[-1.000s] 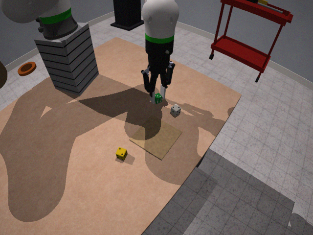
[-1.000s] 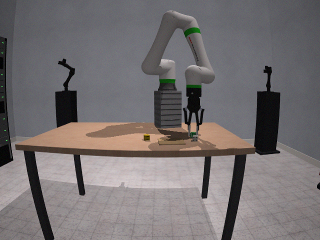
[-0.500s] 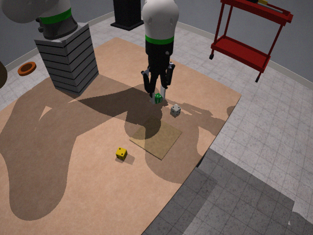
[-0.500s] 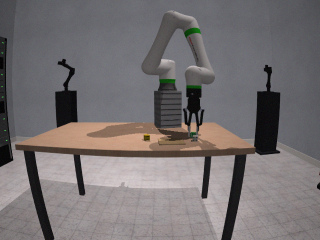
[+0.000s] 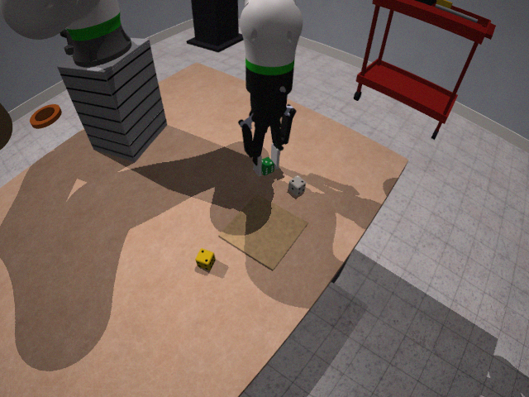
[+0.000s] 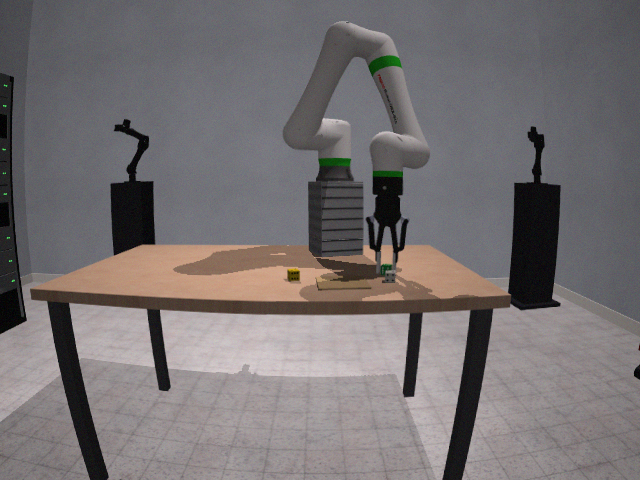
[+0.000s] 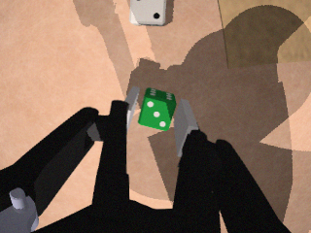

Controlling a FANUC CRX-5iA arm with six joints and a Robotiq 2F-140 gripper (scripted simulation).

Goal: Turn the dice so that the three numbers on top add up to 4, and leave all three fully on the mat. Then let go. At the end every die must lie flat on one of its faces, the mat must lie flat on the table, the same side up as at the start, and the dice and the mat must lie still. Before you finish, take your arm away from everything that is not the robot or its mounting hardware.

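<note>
Now: hand 2 cm above the green die. Round my hand: white die (9 cm ahead, 2 cm below, 1 cm to the right); yellow die (28 cm to the right, 5 cm ahead, 2 cm below); tan mat (15 cm to the right, 10 cm ahead, 3 cm below).
</note>
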